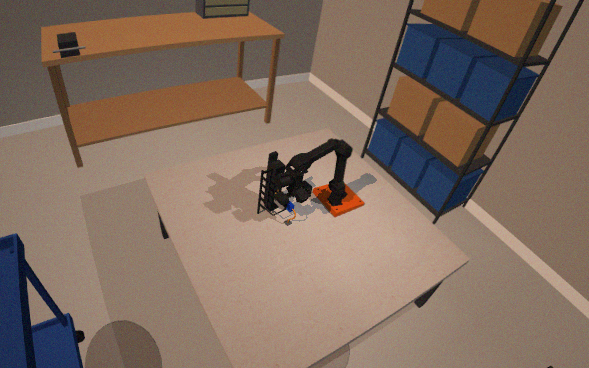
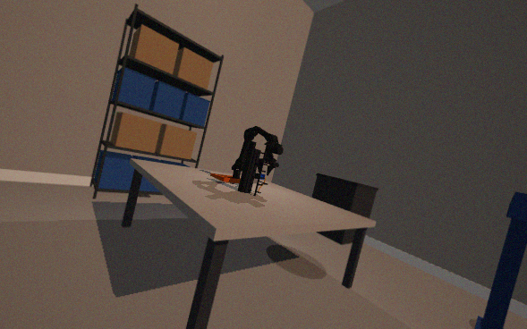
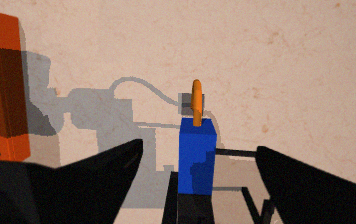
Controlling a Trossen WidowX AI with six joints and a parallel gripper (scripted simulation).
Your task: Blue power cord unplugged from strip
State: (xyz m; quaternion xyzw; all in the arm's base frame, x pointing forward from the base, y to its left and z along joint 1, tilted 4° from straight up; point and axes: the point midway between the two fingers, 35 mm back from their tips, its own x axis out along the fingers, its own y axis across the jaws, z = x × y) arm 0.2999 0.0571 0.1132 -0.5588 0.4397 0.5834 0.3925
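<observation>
Now: the blue plug 30 mm to the right of my gripper tip, 10 mm below it and 10 mm ahead of it.
</observation>
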